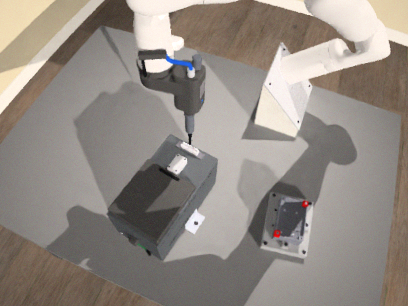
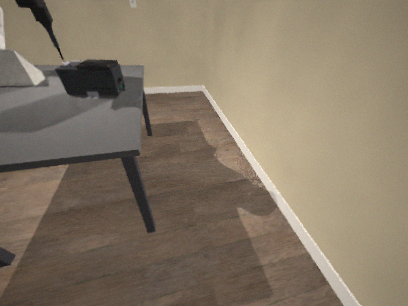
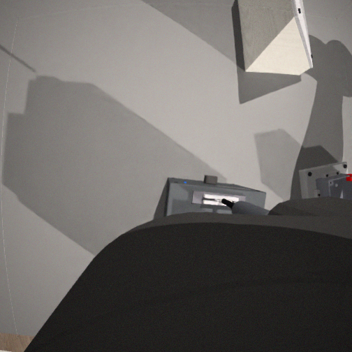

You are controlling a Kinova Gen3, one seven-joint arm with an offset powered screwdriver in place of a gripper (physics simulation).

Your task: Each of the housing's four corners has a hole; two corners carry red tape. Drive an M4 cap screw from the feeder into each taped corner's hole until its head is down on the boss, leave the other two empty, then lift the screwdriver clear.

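Frame: origin at the arm's base, x right, y back, z down, level; millimetres.
Where they show: hand, tool point: (image 1: 190, 144) (image 2: 63, 60); arm's base, link origin: (image 1: 288, 70).
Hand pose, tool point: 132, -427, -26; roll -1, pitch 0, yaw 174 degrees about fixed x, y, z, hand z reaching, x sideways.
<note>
Things, the pixels of their centre, and the offset from my tool point, as dx, dy, dz. "spot": a spot on its surface instead. Level surfaces: height alone.
- light pick-up strip, body centre: (image 1: 190, 148) -1, -2, +13
- feeder, body centre: (image 1: 166, 195) (image 2: 93, 77) +6, -127, +88
- housing, body centre: (image 1: 290, 220) -327, -16, +126
- pale plate, surface spot: (image 1: 283, 249) spot: -343, -95, +146
- lower left corner, surface spot: (image 1: 277, 233) spot: -307, -76, +106
- grey table, surface height: dz +174
My gripper, a dark screwdriver (image 1: 190, 144) (image 2: 62, 59) (image 3: 224, 201), points down with its thin bit at the light pick-up strip (image 1: 187, 147) (image 3: 210, 199) on the feeder's end. The bit tip appears at or just above the strip; whether it touches, or carries a screw, I cannot tell. The feeder (image 1: 201, 168) (image 2: 87, 84) (image 3: 179, 201) is a dark grey box. The housing (image 1: 292, 218) (image 3: 325, 188) sits on a pale plate (image 1: 283, 249) (image 3: 309, 186). Red tape marks its upper right corner (image 1: 305, 204) (image 3: 349, 177) and lower left corner (image 1: 277, 233). Screws in these holes cannot be made out.
The white wedge-shaped arm mount (image 1: 274, 111) (image 2: 15, 71) (image 3: 276, 47) stands behind the housing, to the right of the feeder. A white bracket (image 1: 192, 225) (image 2: 92, 94) sticks out from the feeder's side. The grey table (image 1: 100, 45) (image 2: 100, 135) carries everything.
</note>
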